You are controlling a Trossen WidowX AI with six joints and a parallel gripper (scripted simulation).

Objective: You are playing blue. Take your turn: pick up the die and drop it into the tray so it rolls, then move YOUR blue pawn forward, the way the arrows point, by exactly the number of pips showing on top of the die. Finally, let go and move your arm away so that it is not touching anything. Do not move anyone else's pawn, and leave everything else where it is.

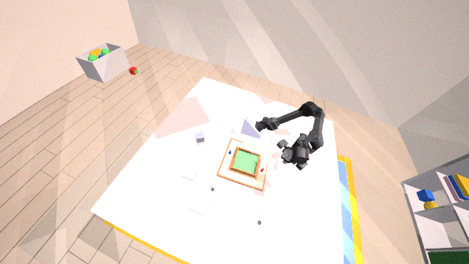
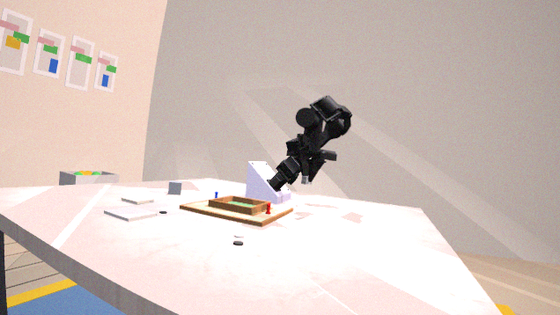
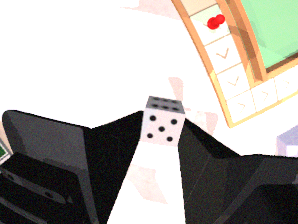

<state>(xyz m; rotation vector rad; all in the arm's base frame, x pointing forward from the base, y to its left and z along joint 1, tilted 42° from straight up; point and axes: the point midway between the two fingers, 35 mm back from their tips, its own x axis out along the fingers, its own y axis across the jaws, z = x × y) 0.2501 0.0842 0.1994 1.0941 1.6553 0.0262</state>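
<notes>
My gripper tip is 21 cm to the left of the green tray, 12 cm above it and 2 cm short of it.
</notes>
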